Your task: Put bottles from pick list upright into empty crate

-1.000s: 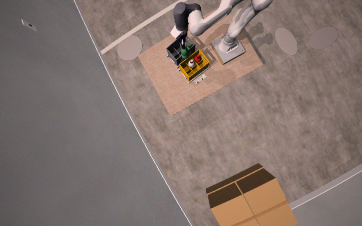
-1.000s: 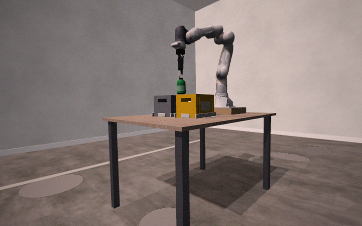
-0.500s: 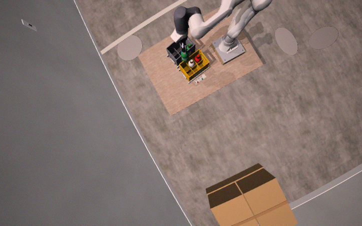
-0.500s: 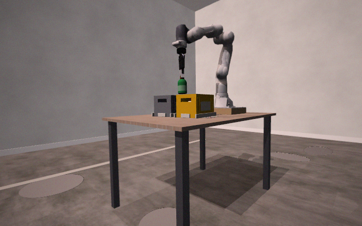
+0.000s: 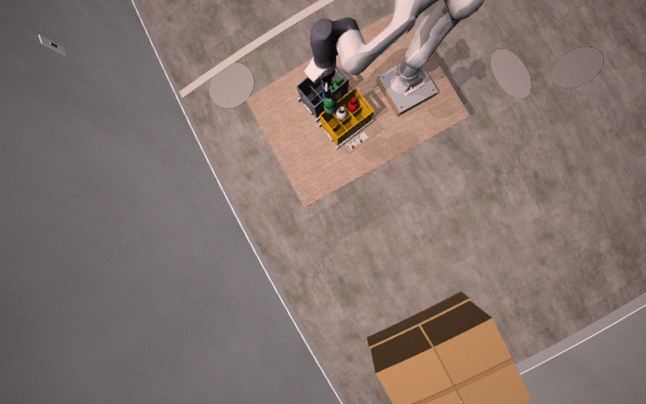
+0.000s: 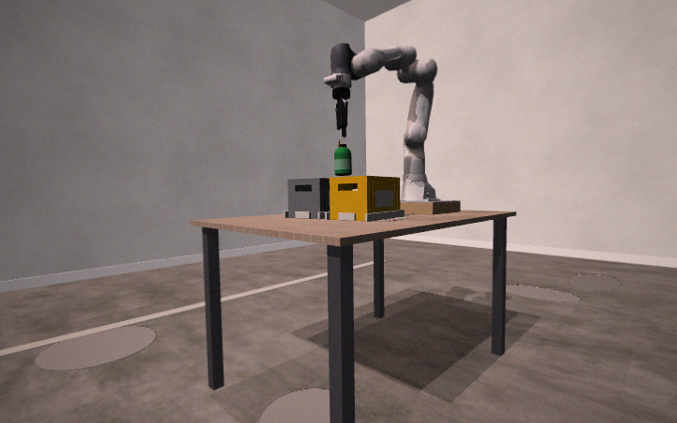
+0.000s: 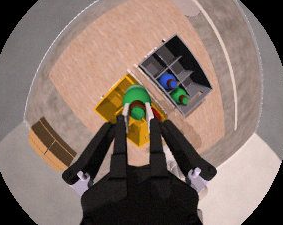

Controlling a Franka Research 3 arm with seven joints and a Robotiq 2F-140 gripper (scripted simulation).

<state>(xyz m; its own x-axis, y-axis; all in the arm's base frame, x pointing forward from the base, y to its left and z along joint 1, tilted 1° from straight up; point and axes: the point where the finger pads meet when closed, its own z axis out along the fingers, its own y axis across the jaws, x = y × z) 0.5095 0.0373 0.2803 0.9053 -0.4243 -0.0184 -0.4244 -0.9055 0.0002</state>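
The white bottle is 70 mm behind my hand, 20 mm to the left of it and 260 mm below it. The rest, counted from my hand: blue bottle 30 mm behind, 130 mm to the right, 260 mm below; then yellow crate 80 mm behind, 60 mm to the left, 260 mm below; then red bottle 150 mm behind, 10 mm to the right, 260 mm below.
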